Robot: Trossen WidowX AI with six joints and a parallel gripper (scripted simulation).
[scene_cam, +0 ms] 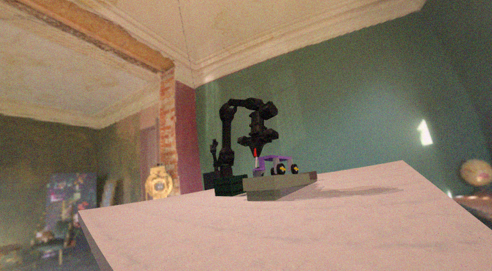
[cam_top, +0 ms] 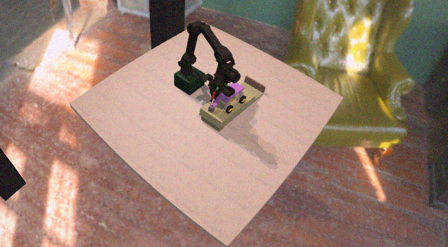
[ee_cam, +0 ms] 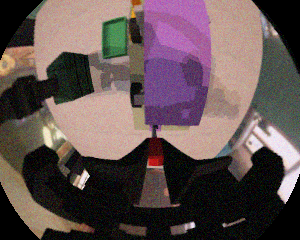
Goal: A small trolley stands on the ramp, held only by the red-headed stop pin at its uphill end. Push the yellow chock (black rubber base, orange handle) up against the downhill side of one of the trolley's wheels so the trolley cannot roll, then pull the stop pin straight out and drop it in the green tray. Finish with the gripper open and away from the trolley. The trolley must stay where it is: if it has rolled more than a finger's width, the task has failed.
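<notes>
Now: gripper tip 100 mm past the green tray, 220 mm to the right of it and 170 mm above it. The rest, counted from my gripper tip: purple trolley 30 mm ahead, 110 mm to the left, 60 mm below; red-headed stop pin right at my gripper tip; ramp 30 mm ahead, 110 mm to the left, 120 mm below.
</notes>
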